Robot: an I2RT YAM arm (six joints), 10 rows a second.
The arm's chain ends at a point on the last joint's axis. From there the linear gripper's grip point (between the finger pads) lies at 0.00 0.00 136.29 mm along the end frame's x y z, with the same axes.
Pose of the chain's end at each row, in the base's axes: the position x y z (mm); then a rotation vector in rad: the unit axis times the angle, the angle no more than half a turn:
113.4 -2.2 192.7 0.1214 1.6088 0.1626
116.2 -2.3 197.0 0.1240 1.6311 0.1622
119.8 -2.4 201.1 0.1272 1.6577 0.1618
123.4 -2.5 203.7 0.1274 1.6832 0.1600
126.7 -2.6 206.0 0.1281 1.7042 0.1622
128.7 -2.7 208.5 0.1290 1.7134 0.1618
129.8 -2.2 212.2 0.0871 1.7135 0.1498
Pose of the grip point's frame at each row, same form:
249.5 1.9 187.2 0.1214 1.6088 0.1626
252.2 1.8 188.5 0.1240 1.6311 0.1622
255.5 1.7 188.9 0.1272 1.6577 0.1618
258.7 1.7 188.1 0.1274 1.6832 0.1600
261.7 2.0 187.6 0.1281 1.7042 0.1622
263.5 1.9 188.8 0.1290 1.7134 0.1618
264.5 4.6 192.8 0.0871 1.7135 0.1498

